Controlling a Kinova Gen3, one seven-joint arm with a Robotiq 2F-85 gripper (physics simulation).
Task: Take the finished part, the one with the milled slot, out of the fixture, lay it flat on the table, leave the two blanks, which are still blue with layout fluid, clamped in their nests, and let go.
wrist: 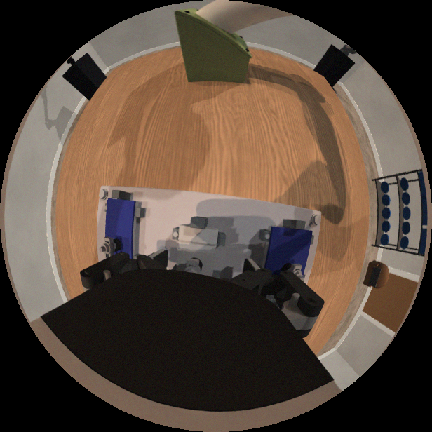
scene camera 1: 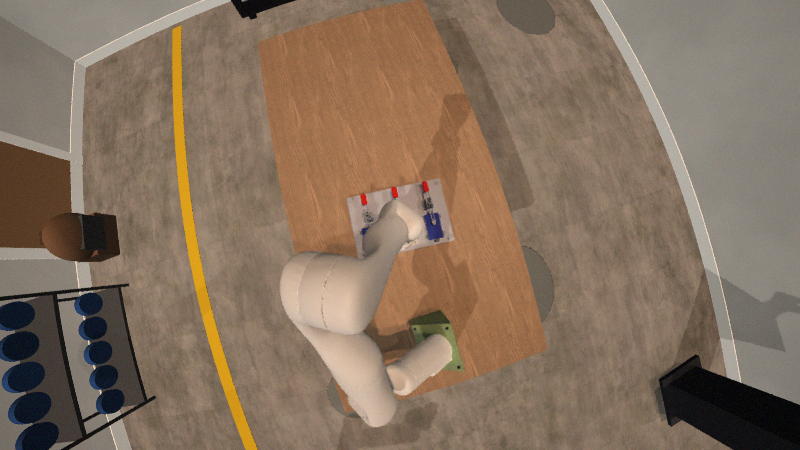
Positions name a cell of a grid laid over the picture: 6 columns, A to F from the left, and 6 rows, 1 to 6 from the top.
Note:
In view: the gripper (wrist: C4), a blue blank (wrist: B4), a blue blank (wrist: D4), a finished part (wrist: C4) and a fixture plate (scene camera 1: D3).
The fixture plate also shows in the wrist view (wrist: D4).

